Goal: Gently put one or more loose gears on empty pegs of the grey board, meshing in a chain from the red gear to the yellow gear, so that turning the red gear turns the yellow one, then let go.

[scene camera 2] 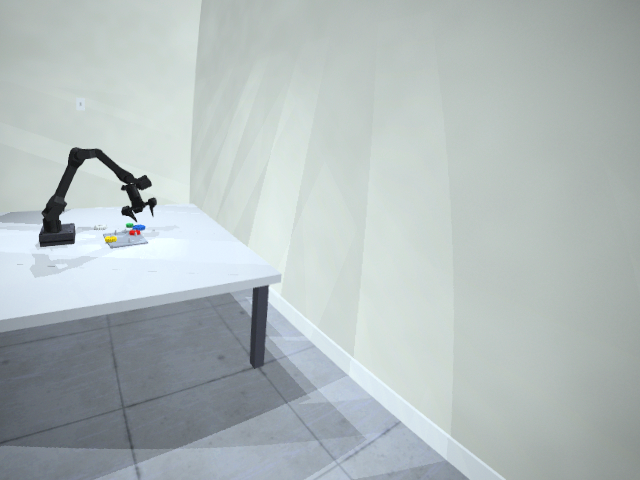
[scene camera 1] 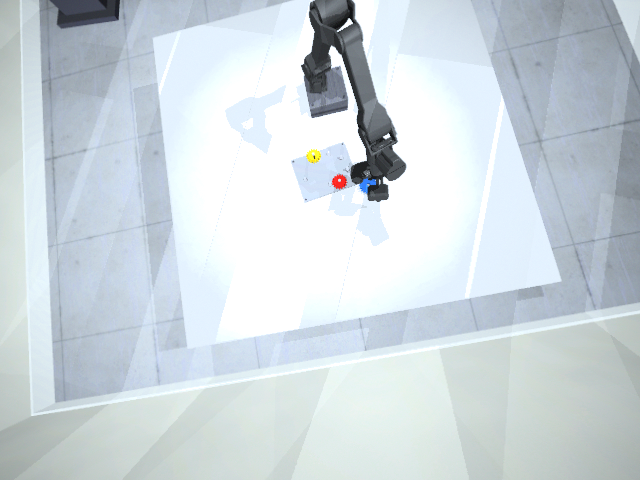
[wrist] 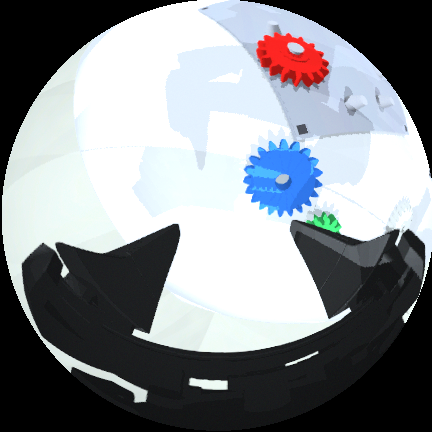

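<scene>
The grey board lies on the table. The red gear and the yellow gear sit on its pegs, apart. Bare pegs show in the wrist view, two of them right of the red gear. The blue gear lies flat off the board near its corner. The green gear is beside it, partly hidden by a finger in the wrist view. My gripper is open and empty above the blue gear's area.
A whitish gear lies on the table off the board, towards the arm base. The arm and gripper hide part of the board's right side in scene view 1.
</scene>
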